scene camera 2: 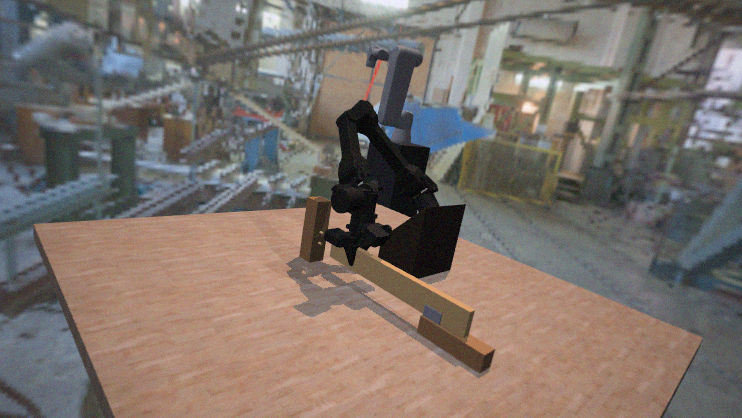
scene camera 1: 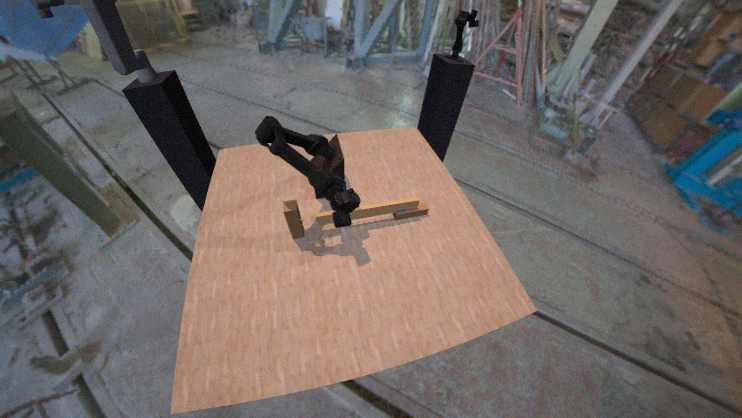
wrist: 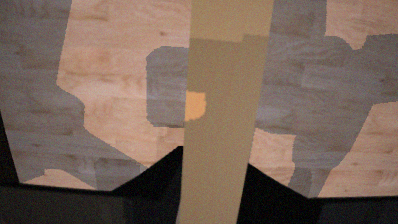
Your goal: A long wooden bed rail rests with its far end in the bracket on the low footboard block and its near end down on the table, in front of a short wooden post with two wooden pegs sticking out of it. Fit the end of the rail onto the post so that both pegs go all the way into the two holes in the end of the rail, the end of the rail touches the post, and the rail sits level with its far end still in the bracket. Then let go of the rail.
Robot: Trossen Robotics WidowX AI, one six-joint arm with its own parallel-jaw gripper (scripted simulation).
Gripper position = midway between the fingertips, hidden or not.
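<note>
Scene camera 2 shows my gripper [scene camera 2: 353, 264] and a long wooden rail [scene camera 2: 456, 316]. In scene camera 1, the rail [scene camera 1: 377, 209] is visible. The wrist view shows both the rail [wrist: 227, 53] and my gripper [wrist: 201, 154].
</note>
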